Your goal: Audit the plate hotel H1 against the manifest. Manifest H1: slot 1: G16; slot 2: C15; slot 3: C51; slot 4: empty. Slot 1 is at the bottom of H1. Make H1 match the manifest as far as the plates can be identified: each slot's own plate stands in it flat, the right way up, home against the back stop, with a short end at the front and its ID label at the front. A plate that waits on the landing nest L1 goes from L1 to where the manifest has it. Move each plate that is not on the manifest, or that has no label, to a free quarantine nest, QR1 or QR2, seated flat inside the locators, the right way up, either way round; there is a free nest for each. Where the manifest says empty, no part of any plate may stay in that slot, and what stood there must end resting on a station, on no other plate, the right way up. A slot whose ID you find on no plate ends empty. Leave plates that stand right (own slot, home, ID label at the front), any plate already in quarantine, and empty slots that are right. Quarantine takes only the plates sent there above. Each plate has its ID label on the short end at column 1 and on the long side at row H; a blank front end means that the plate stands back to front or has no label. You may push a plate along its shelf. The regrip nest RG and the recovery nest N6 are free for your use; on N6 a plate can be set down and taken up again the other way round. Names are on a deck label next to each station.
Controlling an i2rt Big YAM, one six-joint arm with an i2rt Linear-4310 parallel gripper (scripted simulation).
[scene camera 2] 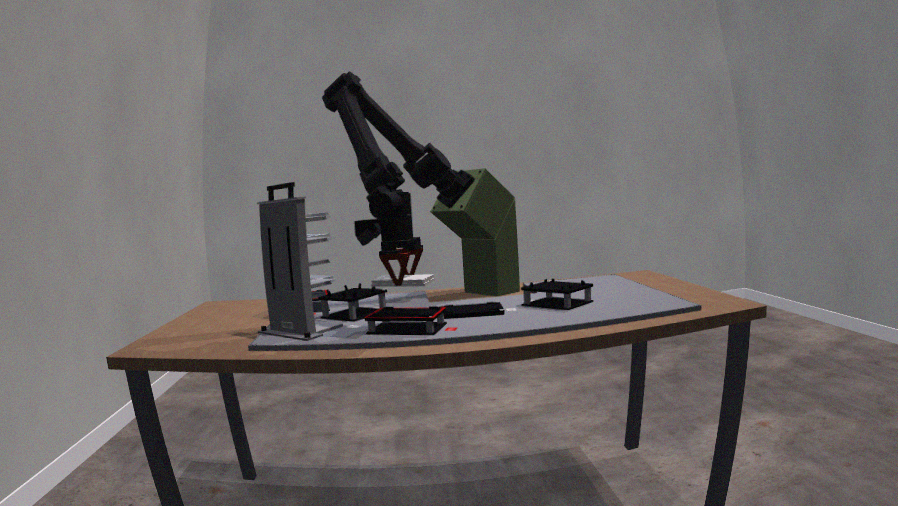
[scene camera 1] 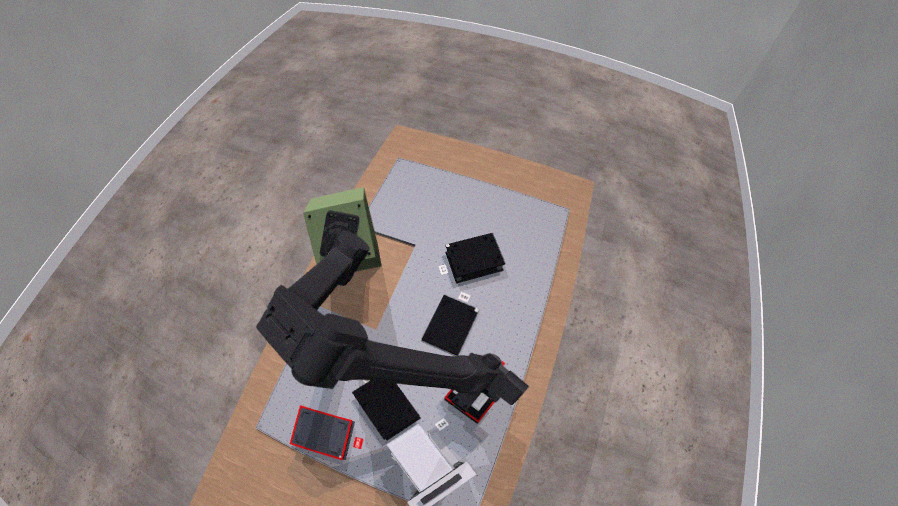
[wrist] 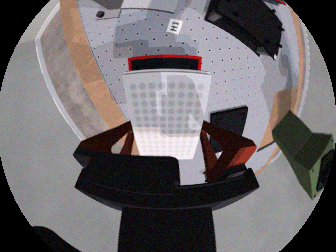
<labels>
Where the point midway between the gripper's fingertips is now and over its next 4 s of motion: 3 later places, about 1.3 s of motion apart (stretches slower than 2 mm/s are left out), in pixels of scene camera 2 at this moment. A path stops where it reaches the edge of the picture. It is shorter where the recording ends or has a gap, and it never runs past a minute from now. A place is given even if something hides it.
My gripper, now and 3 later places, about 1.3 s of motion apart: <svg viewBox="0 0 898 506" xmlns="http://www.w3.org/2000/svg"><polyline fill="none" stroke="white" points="404,282 404,290 405,300 406,310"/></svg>
</labels>
